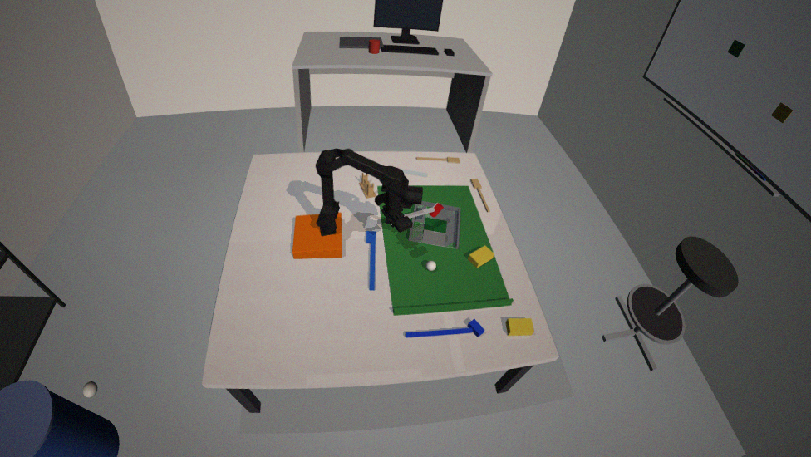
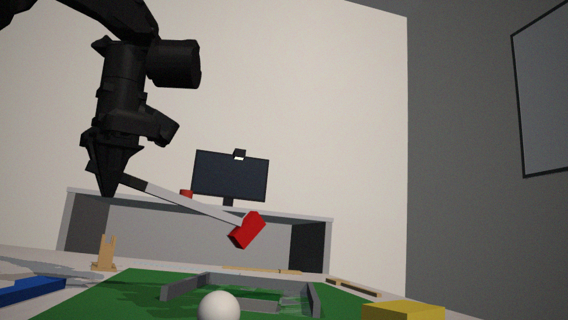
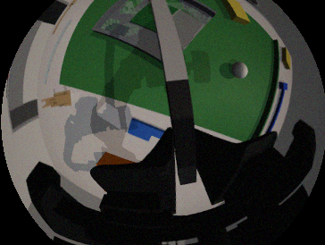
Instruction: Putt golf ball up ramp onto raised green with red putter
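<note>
Now: the red putter 110 mm ahead of my gripper tip, 40 mm to the left of it and 10 mm above it. Also, from my gripper tip: white golf ball 130 mm ahead, 150 mm to the right, 110 mm below; then green mat 220 mm ahead, 130 mm below; then tan stand 20 mm behind, 380 mm to the left, 100 mm below.
</note>
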